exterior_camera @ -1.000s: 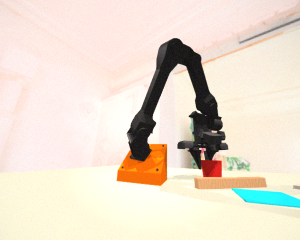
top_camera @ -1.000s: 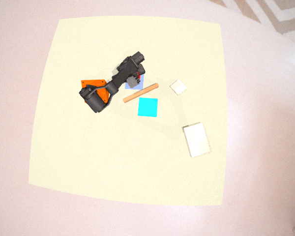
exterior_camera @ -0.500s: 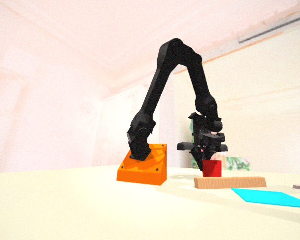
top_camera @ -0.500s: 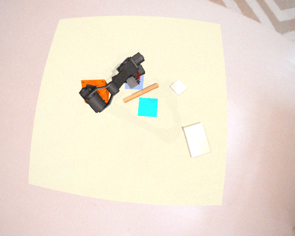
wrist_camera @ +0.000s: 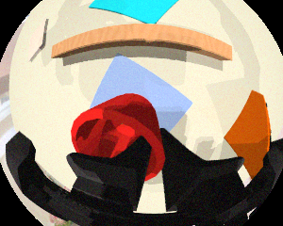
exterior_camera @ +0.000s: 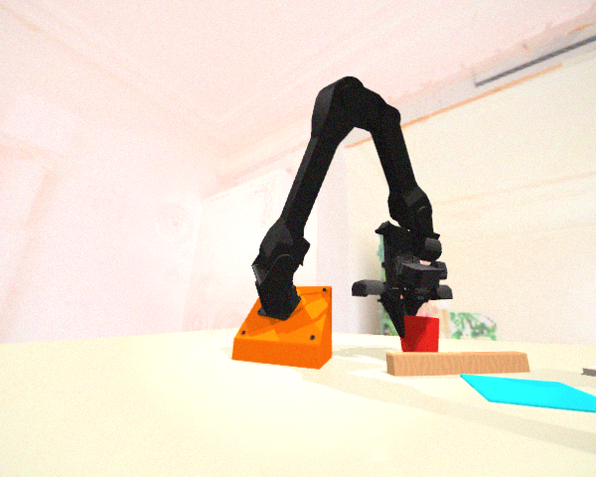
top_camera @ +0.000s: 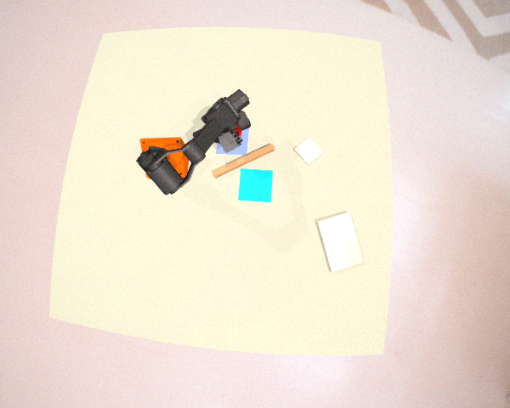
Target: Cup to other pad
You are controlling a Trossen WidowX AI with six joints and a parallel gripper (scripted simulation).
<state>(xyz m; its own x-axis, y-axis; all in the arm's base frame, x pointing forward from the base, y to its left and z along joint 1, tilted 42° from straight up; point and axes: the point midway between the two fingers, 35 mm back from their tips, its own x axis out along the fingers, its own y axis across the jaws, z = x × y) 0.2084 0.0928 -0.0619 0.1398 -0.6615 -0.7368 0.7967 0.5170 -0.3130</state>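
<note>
Right now the cyan pad is 140 mm ahead of my gripper tip, 140 mm to the right of it and 50 mm below it. Round my gripper tip: wooden bar: 80 mm ahead, 60 mm to the right, 40 mm below; red cup: 30 mm ahead, 20 mm to the left; small white block: 300 mm ahead, 20 mm to the left, 30 mm below.
</note>
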